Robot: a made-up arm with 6 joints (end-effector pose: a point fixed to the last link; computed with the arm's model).
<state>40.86 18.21 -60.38 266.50 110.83 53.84</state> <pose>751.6 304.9 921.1 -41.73 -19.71 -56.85</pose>
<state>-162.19 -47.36 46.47 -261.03 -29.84 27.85</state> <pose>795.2 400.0 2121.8 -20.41 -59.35 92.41</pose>
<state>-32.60 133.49 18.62 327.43 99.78 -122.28</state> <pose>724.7 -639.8 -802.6 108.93 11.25 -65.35</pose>
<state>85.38 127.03 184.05 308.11 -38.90 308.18</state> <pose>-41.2 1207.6 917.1 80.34 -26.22 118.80</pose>
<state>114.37 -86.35 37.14 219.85 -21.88 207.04</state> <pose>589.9 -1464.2 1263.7 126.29 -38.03 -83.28</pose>
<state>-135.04 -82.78 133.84 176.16 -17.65 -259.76</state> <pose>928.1 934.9 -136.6 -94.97 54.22 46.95</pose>
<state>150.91 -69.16 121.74 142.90 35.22 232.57</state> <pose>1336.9 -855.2 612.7 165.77 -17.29 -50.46</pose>
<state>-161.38 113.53 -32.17 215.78 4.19 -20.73</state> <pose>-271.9 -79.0 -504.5 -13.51 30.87 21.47</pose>
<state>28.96 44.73 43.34 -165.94 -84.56 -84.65</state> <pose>1266.3 778.1 1757.7 -159.80 -74.38 92.91</pose>
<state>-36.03 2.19 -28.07 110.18 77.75 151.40</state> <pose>875.6 -319.4 1266.2 146.50 23.46 53.13</pose>
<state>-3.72 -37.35 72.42 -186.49 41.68 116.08</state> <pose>-792.8 72.6 2133.4 58.10 -67.87 7.79</pose>
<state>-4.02 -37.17 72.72 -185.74 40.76 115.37</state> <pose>-796.0 74.3 2136.0 59.19 -68.95 6.46</pose>
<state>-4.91 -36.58 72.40 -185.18 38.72 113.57</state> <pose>-783.7 83.2 2151.2 61.48 -70.12 4.65</pose>
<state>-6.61 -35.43 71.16 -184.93 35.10 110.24</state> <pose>-748.4 100.6 2183.2 65.35 -71.38 2.29</pose>
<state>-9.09 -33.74 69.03 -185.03 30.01 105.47</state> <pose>-688.4 122.6 2228.9 70.80 -72.68 -0.62</pose>
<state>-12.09 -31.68 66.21 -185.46 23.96 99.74</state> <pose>-607.7 141.2 2280.8 77.56 -73.88 -4.09</pose>
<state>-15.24 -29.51 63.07 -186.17 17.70 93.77</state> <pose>-516.3 150.1 2329.7 85.17 -74.86 -8.05</pose>
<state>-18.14 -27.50 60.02 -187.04 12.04 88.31</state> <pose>-427.2 147.5 2369.1 92.90 -75.50 -12.28</pose>
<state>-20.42 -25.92 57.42 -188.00 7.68 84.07</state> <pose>-353.3 137.1 2395.7 99.68 -75.69 -16.10</pose>
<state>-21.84 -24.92 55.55 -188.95 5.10 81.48</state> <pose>-302.3 125.3 2410.4 104.39 -75.41 -18.69</pose>
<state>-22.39 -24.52 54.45 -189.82 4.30 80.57</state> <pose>-275.3 117.3 2415.8 106.54 -74.72 -19.61</pose>
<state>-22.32 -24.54 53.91 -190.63 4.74 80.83</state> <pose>-265.2 113.5 2415.5 106.76 -73.77 -19.19</pose>
